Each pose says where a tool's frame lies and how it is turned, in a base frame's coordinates. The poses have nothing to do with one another.
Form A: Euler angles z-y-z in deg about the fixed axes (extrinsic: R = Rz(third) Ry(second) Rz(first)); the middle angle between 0 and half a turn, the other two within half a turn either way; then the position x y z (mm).
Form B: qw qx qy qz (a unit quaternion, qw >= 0); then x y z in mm. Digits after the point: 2 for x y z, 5 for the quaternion.
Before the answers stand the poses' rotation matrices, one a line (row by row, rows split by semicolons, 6 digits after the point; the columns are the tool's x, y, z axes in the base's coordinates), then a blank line. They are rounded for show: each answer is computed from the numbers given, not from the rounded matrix.
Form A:
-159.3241, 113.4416, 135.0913, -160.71, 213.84, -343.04
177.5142, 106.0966, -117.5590, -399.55, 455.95, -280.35
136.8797, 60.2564, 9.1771, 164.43, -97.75, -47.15
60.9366, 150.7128, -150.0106, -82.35, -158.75, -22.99
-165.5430, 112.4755, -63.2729, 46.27, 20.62, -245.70
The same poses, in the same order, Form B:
-0.014330 0.759988 -0.649779; 0.512823 0.563455 0.647712; 0.858374 -0.323940 -0.397814
-0.089705 -0.891264 -0.444523; -0.265634 0.451566 -0.851779; 0.959892 0.041671 -0.277258
-0.466507 -0.218361 0.857141; 0.617029 -0.774661 0.138475; 0.633756 0.593480 0.496120
0.803862 -0.417480 -0.423694; -0.545284 -0.801796 -0.244515; -0.237636 0.427590 -0.872179
-0.056493 -0.907800 0.415581; -0.442912 -0.350258 -0.825317; 0.894784 -0.230690 -0.382288

0.53650, -0.45278, -0.70278, -0.11518, -160.71, 213.84, -343.04
0.52072, 0.42895, -0.67426, 0.30037, -399.55, 455.95, -280.35
0.25246, 0.45056, 0.22120, 0.82724, 164.43, -97.75, -47.15
0.18020, 0.93245, -0.25813, -0.17731, -82.35, -158.75, -22.99
0.22965, 0.64731, -0.52166, 0.50608, 46.27, 20.62, -245.70

